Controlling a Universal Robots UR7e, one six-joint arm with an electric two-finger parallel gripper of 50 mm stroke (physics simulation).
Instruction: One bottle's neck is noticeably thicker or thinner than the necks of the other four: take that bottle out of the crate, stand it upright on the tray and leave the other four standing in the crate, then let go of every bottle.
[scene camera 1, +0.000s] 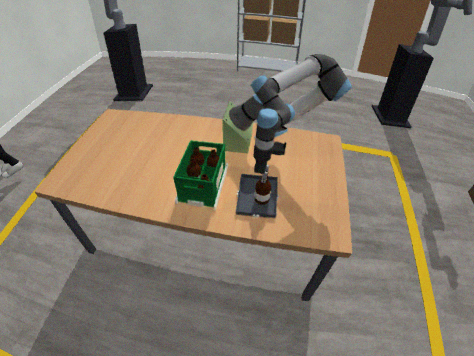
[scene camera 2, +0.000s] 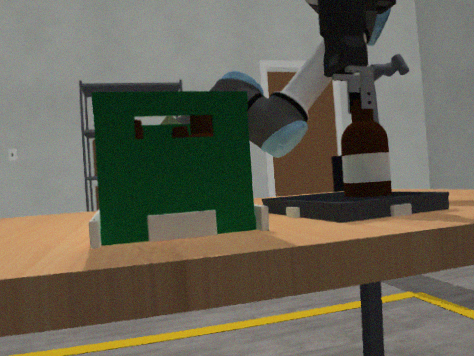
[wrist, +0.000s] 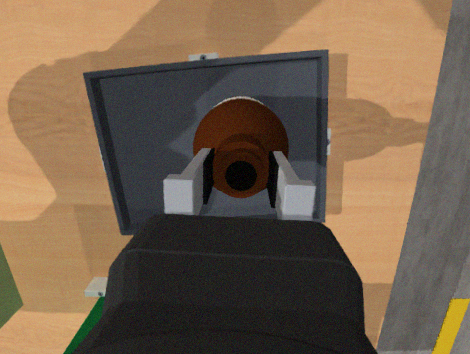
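Note:
My gripper (scene camera 2: 361, 111) is visible, and in the wrist view it appears at (wrist: 240, 167). A brown bottle (scene camera 2: 364, 144) is visible too, with the wrist view giving it at (wrist: 242, 130).

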